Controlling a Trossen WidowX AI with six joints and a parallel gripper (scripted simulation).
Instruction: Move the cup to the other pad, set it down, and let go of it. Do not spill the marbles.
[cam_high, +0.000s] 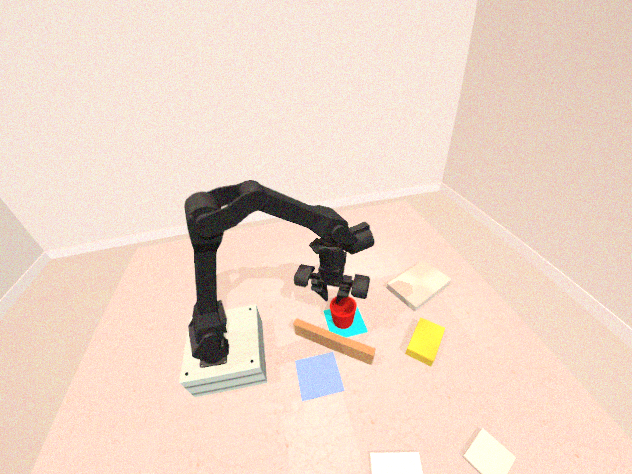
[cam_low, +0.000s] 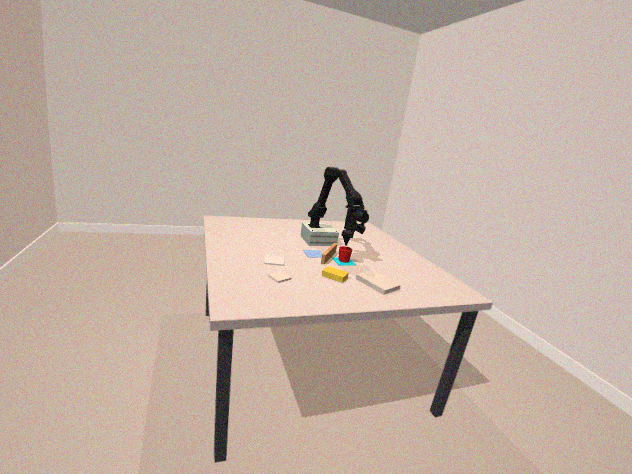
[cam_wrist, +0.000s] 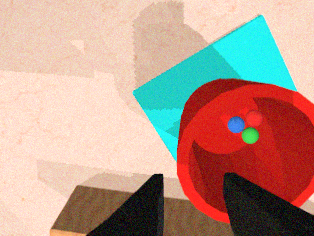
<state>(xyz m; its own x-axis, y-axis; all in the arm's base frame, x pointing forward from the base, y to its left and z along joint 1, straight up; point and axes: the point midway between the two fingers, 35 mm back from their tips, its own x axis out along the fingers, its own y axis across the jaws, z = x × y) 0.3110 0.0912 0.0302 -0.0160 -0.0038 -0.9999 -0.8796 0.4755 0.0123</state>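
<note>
My gripper tip is now 50 mm above the red cup, 30 mm short of it and 10 mm to the left of it. The rest, counted from my gripper tip: wooden bar 80 mm to the right, 70 mm below, 20 mm behind; cyan pad 100 mm below, 30 mm ahead, 10 mm to the right; green marble 70 mm below, 40 mm ahead, 30 mm to the right.
</note>
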